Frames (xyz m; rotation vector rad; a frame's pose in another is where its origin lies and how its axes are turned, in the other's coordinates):
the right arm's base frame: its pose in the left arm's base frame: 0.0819 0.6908 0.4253 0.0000 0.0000 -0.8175
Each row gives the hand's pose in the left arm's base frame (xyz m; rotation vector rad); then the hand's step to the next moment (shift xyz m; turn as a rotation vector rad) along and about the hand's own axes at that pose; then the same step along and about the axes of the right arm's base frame.
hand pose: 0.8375 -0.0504 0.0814 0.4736 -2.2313 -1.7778
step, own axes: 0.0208 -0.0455 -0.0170 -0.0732 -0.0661 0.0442
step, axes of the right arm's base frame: 0.0184 -0.0283 -0.0407 -0.0019 0.0789 -0.0738
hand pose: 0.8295 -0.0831 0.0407 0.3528 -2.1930 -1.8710
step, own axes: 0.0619 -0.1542 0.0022 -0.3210 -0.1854 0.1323
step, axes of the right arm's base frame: -0.0067 -0.0686 -0.1512 0.0337 0.3306 -0.2109
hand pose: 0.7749 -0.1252 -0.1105 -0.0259 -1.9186 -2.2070
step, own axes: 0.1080 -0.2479 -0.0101 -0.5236 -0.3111 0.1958
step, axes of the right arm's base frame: -0.1044 -0.1040 -0.2269 0.0692 0.5273 -0.3556
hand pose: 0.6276 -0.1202 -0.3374 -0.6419 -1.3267 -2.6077
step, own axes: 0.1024 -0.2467 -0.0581 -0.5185 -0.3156 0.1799
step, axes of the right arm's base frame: -0.2070 -0.0632 -0.1670 0.0688 0.5128 -0.3649
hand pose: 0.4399 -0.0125 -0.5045 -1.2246 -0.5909 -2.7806
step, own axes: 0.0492 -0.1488 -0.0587 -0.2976 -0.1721 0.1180
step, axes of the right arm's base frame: -0.1598 0.0079 -0.0490 0.0500 0.3010 -0.1974
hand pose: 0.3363 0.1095 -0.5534 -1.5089 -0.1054 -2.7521
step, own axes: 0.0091 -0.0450 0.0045 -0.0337 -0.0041 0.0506
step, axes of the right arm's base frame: -0.0349 0.0292 0.0075 0.0371 0.0484 -0.0015
